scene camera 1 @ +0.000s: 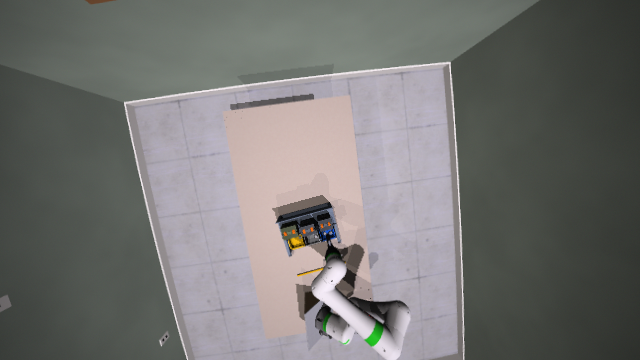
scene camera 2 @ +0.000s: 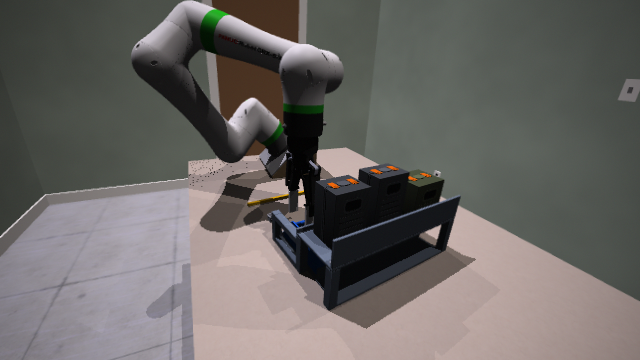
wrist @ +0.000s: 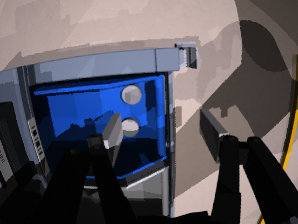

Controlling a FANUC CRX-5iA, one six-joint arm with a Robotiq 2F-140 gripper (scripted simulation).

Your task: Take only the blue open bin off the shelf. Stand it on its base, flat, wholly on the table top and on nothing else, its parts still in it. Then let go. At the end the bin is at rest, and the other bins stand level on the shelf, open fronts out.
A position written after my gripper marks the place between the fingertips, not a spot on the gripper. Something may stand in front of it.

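You'd find a blue open bin [wrist: 65, 119] here, and then there's my gripper [scene camera 2: 301, 218], which I can see in the wrist view [wrist: 161, 122] too.
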